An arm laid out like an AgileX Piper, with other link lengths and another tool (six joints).
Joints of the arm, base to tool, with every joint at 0 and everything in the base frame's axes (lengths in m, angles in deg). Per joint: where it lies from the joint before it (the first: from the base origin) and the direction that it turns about. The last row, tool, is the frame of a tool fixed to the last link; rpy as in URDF.
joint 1: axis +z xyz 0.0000 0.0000 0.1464
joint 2: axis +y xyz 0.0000 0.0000 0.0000
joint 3: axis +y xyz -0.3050 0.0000 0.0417
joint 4: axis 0.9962 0 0.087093 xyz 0.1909 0.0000 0.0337
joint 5: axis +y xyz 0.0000 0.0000 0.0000
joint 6: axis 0.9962 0 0.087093 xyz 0.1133 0.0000 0.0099
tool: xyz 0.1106 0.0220 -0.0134 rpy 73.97 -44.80 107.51
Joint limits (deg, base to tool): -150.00..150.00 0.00..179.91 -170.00..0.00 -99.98..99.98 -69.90..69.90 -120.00..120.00
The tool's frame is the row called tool.
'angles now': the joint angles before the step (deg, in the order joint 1, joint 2, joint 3, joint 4, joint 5, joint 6). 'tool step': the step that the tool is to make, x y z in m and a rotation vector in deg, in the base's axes. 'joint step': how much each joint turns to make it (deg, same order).
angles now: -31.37, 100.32, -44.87, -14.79, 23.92, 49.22
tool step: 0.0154, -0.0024, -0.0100, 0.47, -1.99, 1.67
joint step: -0.29, 3.12, -0.46, 2.69, -4.55, -3.59
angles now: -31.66, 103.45, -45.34, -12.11, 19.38, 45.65
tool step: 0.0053, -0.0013, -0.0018, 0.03, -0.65, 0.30
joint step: -0.01, 0.84, -0.47, 0.80, -0.99, -0.88
